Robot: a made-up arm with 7 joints. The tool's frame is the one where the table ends. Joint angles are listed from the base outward.
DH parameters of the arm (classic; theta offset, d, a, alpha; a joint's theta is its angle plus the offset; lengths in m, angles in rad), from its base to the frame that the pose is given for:
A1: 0 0.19 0 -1.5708
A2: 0 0 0 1.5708
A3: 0 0.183 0.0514 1.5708
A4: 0 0 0.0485 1.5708
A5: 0 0.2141 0 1.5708
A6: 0 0 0.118 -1.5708
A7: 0 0.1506 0 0
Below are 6 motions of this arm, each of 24 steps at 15 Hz.
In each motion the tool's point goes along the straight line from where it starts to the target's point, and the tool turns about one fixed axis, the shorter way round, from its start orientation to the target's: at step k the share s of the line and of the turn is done. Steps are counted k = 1, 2, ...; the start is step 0. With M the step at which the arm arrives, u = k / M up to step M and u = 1 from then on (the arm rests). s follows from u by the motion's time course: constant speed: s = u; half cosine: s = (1 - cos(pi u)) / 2; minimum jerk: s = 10 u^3 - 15 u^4 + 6 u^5.
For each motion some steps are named. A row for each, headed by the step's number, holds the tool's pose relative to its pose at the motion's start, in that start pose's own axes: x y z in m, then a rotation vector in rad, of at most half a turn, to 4 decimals.
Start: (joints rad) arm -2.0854 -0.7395 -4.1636 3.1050 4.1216 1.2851 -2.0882
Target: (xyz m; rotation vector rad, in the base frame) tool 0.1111 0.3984 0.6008 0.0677 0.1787 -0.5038
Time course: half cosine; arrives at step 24
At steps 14, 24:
14: -0.0777 -0.0089 -0.0679 -0.3468 0.0438 0.3225
24: -0.1235 -0.0141 -0.1079 -0.5510 0.0696 0.5124

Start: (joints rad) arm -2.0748 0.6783 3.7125 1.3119 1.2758 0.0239 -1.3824
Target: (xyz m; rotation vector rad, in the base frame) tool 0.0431 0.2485 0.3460 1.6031 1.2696 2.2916
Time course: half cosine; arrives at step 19
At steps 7, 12, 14, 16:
7: -0.0667 -0.0154 -0.0261 -0.2264 -0.2157 -0.1298
12: -0.1563 -0.0361 -0.0612 -0.5305 -0.5053 -0.3040
14: -0.1870 -0.0432 -0.0733 -0.6348 -0.6046 -0.3638
16: -0.2095 -0.0484 -0.0821 -0.7113 -0.6775 -0.4076

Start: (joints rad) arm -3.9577 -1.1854 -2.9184 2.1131 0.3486 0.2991 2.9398
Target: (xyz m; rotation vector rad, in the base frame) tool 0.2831 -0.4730 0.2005 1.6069 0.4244 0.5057
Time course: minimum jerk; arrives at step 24
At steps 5, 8, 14, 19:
5: -0.0050 -0.0070 -0.0109 -0.0283 -0.0608 0.0824
8: -0.0164 -0.0227 -0.0356 -0.0920 -0.1978 0.2679
14: -0.0510 -0.0708 -0.1108 -0.2864 -0.6157 0.8340
19: -0.0731 -0.1014 -0.1586 -0.4100 -0.8815 1.1940

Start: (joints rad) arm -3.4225 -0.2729 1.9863 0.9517 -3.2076 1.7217 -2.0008
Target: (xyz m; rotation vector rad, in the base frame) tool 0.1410 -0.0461 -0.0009 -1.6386 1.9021 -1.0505
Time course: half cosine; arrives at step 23
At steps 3, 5, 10, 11, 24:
3: -0.0046 -0.0094 -0.0179 -0.0395 -0.0592 0.0258
5: -0.0124 -0.0253 -0.0484 -0.1071 -0.1603 0.0698
10: -0.0441 -0.0900 -0.1719 -0.3804 -0.5691 0.2480
11: -0.0515 -0.1053 -0.2011 -0.4450 -0.6657 0.2901
24: -0.1106 -0.2260 -0.4316 -0.9551 -1.4290 0.6226

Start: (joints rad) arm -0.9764 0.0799 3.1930 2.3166 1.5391 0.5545 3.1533
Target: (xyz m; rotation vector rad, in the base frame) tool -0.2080 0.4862 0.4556 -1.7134 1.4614 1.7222
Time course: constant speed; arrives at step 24
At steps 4, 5, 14, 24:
4: -0.0122 -0.0581 -0.0117 0.1941 0.0166 -0.1136
5: -0.0152 -0.0726 -0.0146 0.2427 0.0208 -0.1420
14: -0.0426 -0.2034 -0.0408 0.6795 0.0583 -0.3975
24: -0.0730 -0.3487 -0.0700 1.1648 0.0999 -0.6814

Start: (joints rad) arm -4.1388 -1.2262 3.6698 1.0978 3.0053 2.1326 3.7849
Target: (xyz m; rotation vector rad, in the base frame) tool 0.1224 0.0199 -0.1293 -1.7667 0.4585 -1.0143
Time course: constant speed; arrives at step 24
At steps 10, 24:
10: 0.0345 -0.0038 -0.1465 0.0632 -0.6761 0.0837
24: 0.0828 -0.0090 -0.3516 0.1517 -1.6225 0.2009

